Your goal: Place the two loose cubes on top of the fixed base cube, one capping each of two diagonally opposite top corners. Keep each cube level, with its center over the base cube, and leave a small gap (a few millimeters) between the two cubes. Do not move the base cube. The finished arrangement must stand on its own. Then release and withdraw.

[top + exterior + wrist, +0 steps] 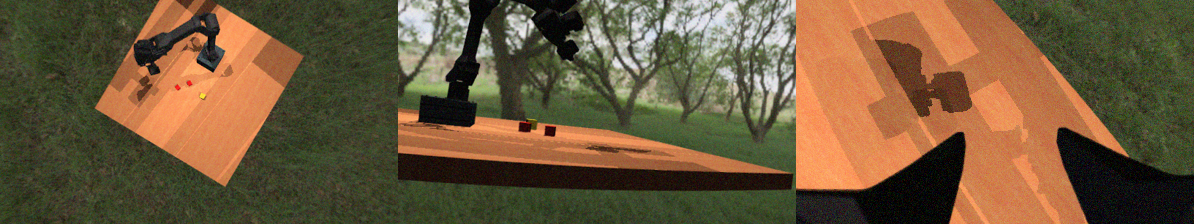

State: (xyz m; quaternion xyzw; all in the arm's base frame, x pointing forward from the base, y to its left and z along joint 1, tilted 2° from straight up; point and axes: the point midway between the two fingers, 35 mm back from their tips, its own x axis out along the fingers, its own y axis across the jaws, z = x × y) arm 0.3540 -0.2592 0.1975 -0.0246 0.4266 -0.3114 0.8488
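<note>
Right now my gripper tip is 23 cm above the red cube, 21 cm to the right of it and 2 cm past it. The rest, counted from my gripper tip: yellow base cube: 41 cm to the left, 23 cm below, 10 cm behind.
</note>
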